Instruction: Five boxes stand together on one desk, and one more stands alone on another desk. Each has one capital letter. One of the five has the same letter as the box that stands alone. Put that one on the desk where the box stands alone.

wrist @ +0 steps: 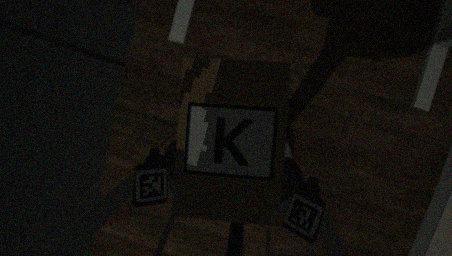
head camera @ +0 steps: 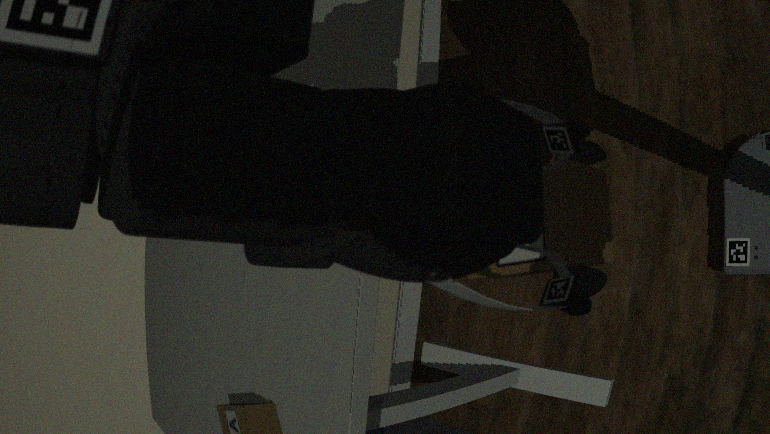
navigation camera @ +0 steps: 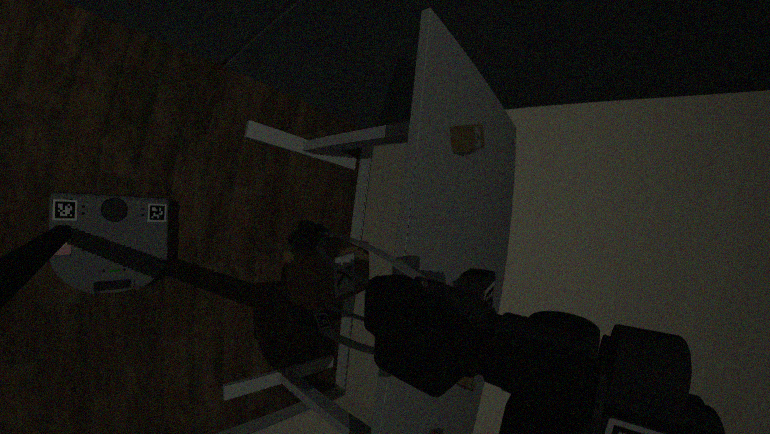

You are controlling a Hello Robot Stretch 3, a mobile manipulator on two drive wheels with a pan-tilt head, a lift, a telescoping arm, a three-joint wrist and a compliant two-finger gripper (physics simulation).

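Frame: origin at the robot's base, x ahead, y left, z up, level; centimetres.
Seen in the pictures: gripper, between the fingertips: (wrist: 233, 167) (head camera: 590, 219) (navigation camera: 296, 271); robot's base, origin of its link: (navigation camera: 114, 208).
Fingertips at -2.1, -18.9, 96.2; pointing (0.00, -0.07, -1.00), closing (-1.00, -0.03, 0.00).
Observation:
Pixels of each thing's top centre, then the offset from my fingertips to it, as dx, dy, dz. "spot": a spot on its surface instead. Level surfaces: height alone.
- K box, centre of its top: (wrist: 228, 146) (head camera: 518, 221) (navigation camera: 345, 275) +0.4, -2.7, +5.8
- grey desk, height of its surface: dz -1.1
- further brown box, centre of its top: (navigation camera: 476, 377) -43.7, -64.0, +3.9
- wooden floor, height of its surface: dz -96.1
- pale desk leg, a spot on its surface: (head camera: 563, 380) (navigation camera: 276, 140) spot: +37.4, -45.6, -93.7
My gripper (head camera: 582, 222) (navigation camera: 317, 279) (wrist: 233, 167) is shut on a brown box with a black K on a white label. This K box (head camera: 574, 207) (navigation camera: 308, 280) (wrist: 230, 197) is held off the desk, above the wooden floor beyond the desk's long edge. The grey desk (head camera: 242, 323) (navigation camera: 450, 215) bears another brown box (head camera: 261, 417) (navigation camera: 464, 139), whose letter looks like an A in the head view. A further brown box (navigation camera: 466, 382) shows in part behind the wrist in the navigation view. The box that stands alone and its desk cannot be made out.
My base (head camera: 744, 215) (navigation camera: 118, 229) stands on the wooden floor (head camera: 663, 323) (navigation camera: 215, 177). A pale desk leg (head camera: 563, 380) (navigation camera: 275, 136) reaches out over the floor near the desk. A pale wall or floor surface (head camera: 70, 323) (navigation camera: 620, 204) lies past the desk's other side. The picture is dark.

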